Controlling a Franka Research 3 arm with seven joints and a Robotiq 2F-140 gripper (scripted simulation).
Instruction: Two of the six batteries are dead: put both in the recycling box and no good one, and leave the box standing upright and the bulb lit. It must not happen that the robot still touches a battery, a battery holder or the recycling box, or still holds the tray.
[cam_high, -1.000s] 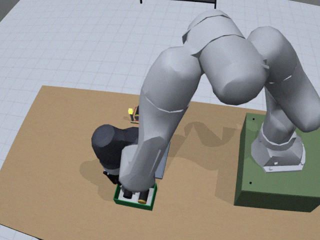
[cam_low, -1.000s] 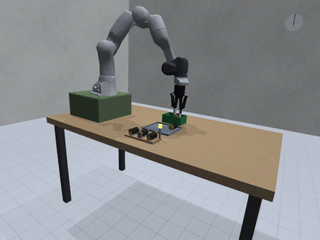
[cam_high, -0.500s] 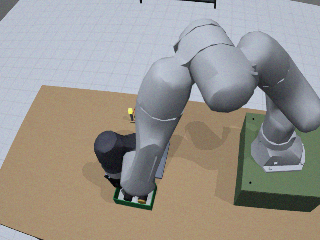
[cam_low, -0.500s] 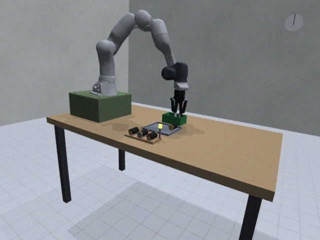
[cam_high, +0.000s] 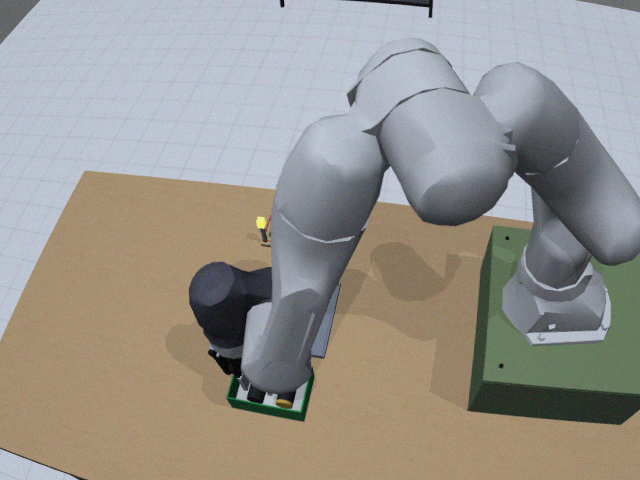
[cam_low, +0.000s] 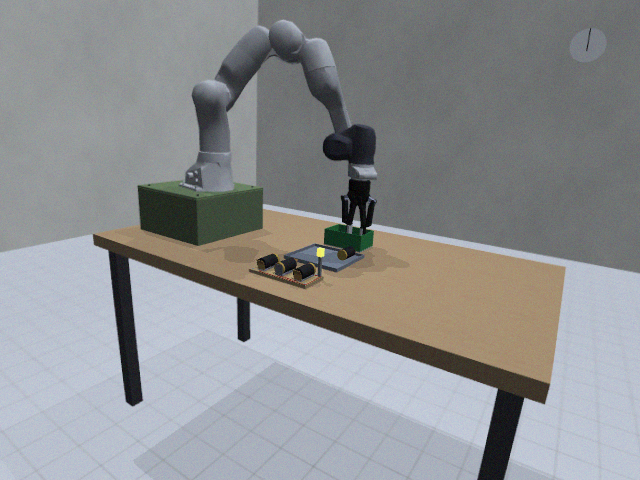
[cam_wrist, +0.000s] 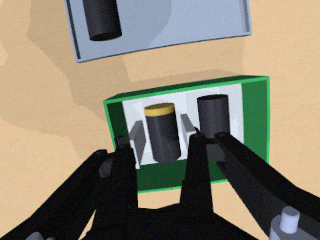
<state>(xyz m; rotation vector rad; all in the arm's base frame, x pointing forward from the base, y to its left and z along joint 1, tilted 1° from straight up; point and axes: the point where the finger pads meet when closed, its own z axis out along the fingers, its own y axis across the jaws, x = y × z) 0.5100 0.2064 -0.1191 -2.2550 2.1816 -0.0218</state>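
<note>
The green recycling box lies 3 cm behind my hand and 3 cm below it. The rest, counted from my hand: bulb: 9 cm ahead, 35 cm to the right, 4 cm above; grey bulb post: 9 cm ahead, 35 cm to the right; tray: 1 cm behind, 18 cm to the right, 4 cm below.
</note>
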